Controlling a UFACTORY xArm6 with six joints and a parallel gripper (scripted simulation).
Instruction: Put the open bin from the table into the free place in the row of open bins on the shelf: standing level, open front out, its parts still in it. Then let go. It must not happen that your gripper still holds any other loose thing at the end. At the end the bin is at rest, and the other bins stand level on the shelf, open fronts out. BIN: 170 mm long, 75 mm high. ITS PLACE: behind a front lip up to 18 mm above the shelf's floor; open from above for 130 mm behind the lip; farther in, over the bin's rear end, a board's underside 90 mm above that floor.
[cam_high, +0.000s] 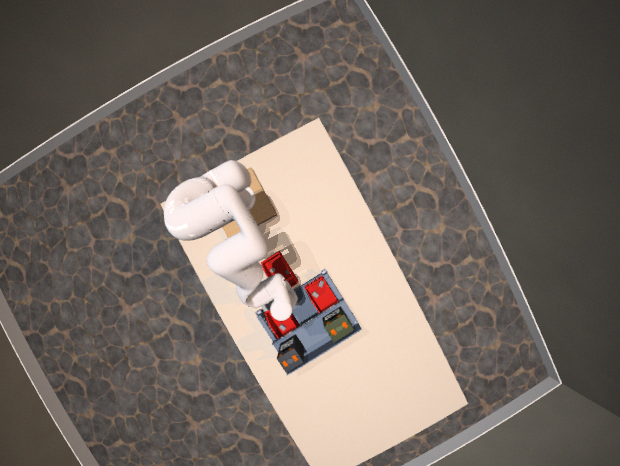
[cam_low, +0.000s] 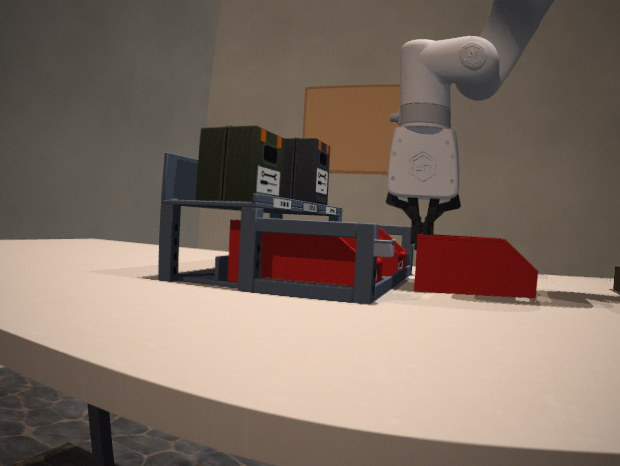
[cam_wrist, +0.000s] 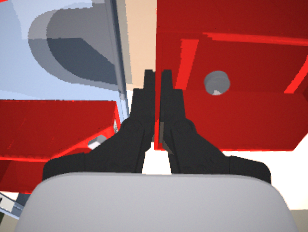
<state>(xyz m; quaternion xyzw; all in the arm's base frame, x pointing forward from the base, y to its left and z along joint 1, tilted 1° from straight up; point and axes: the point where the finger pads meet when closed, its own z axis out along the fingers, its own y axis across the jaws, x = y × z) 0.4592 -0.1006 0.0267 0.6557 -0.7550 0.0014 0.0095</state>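
Right now my hand is 17 cm short of the shelf, 7 cm above it and 2 cm to the left of it. From my hand the other things lie so: black box: 20 cm ahead, 15 cm to the right, 9 cm above; green box: 24 cm ahead, 8 cm to the left, 8 cm above.
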